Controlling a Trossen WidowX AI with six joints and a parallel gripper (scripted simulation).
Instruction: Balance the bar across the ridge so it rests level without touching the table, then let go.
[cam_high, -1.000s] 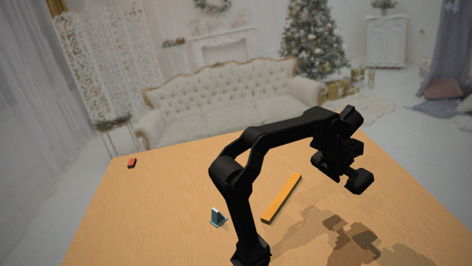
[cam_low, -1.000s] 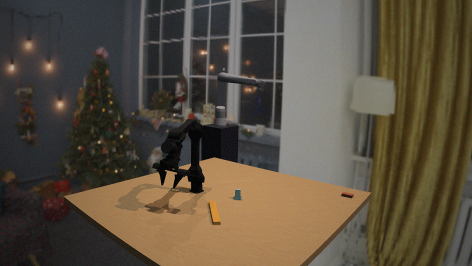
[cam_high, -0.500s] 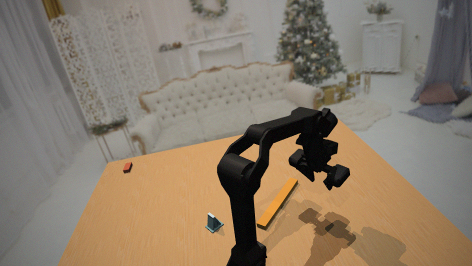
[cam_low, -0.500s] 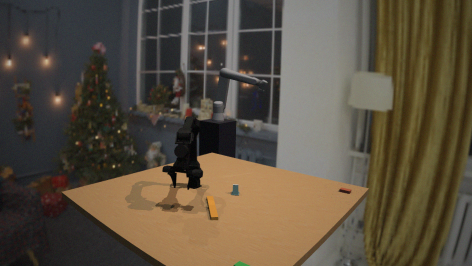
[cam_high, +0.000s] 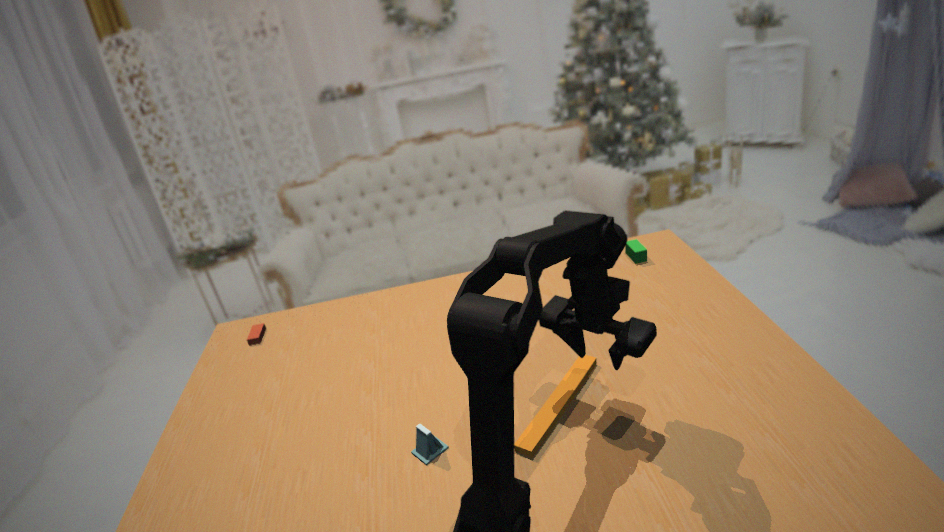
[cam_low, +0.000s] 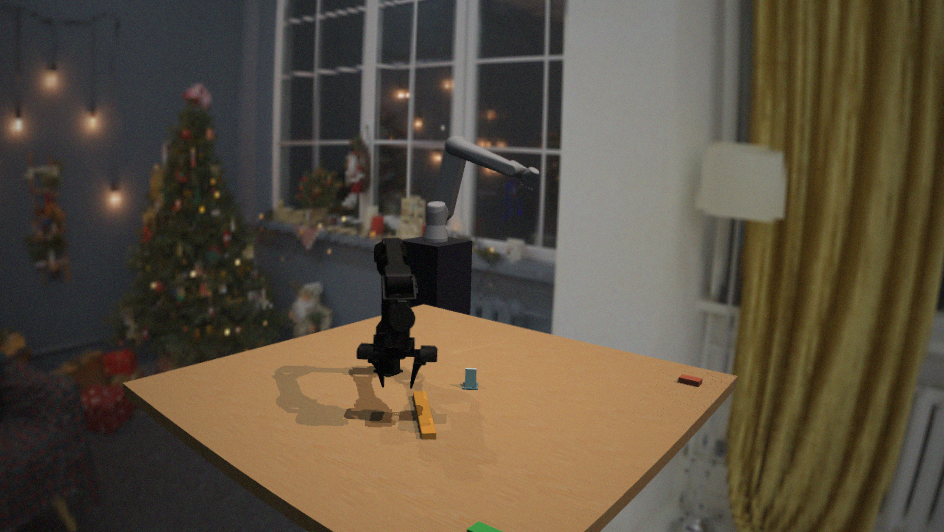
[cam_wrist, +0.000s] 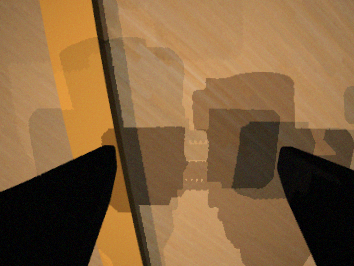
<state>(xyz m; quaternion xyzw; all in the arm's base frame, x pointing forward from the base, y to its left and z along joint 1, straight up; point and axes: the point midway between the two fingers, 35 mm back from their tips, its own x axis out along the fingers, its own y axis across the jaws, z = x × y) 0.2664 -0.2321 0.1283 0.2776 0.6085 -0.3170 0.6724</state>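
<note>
My gripper tip is 2 cm short of the orange bar, 7 cm to the right of it and 9 cm above it. From my gripper tip the other things lie so: red block (47 cm ahead, 74 cm to the left, 9 cm below); then green block (47 cm ahead, 26 cm to the right, 8 cm below).
</note>
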